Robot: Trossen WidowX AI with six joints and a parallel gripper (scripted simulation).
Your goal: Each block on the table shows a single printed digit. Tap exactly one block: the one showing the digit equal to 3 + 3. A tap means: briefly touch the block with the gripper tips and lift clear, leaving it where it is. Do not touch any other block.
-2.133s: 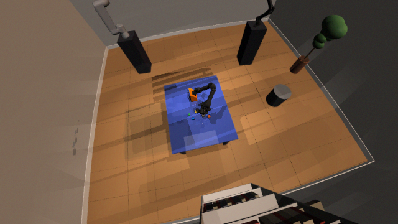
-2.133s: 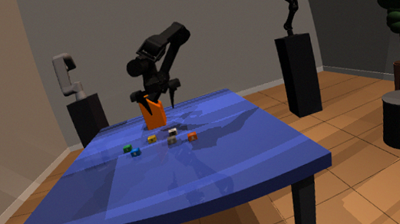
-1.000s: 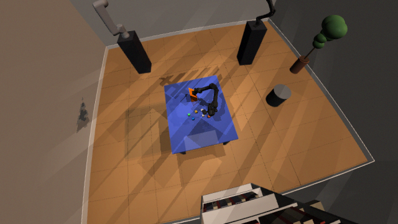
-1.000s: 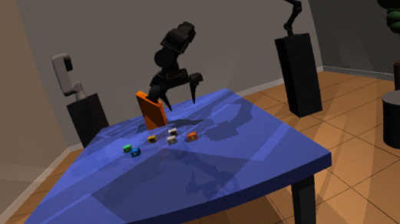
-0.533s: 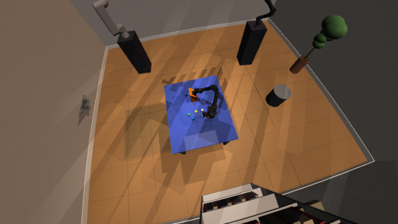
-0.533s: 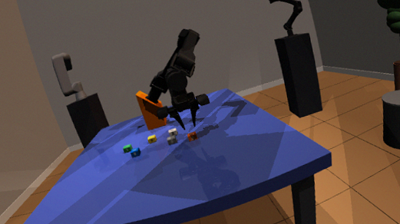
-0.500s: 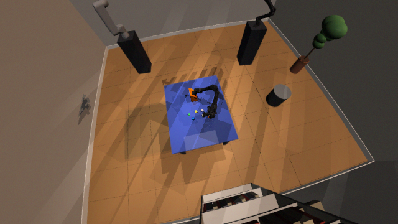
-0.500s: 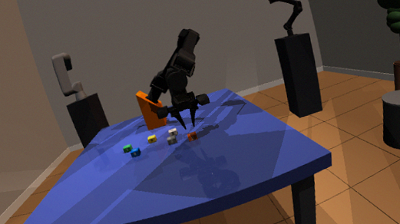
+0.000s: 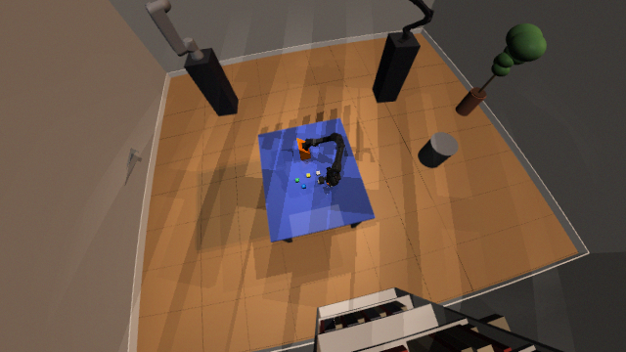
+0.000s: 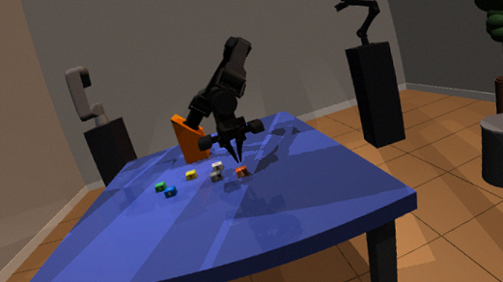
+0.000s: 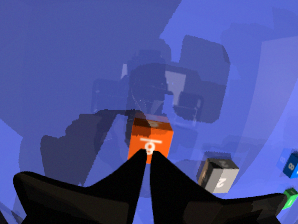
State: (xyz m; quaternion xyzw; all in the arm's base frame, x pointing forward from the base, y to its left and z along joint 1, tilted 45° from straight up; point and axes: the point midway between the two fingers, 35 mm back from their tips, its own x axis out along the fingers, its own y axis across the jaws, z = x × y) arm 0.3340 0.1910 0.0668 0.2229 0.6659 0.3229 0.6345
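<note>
The orange block lies 30 mm below my gripper tip. The rest, counted from my gripper tip: yellow block 100 mm behind, 180 mm to the right, 30 mm below; white block 110 mm behind, 90 mm to the right, 30 mm below; grey block 30 mm behind, 80 mm to the right, 30 mm below.
</note>
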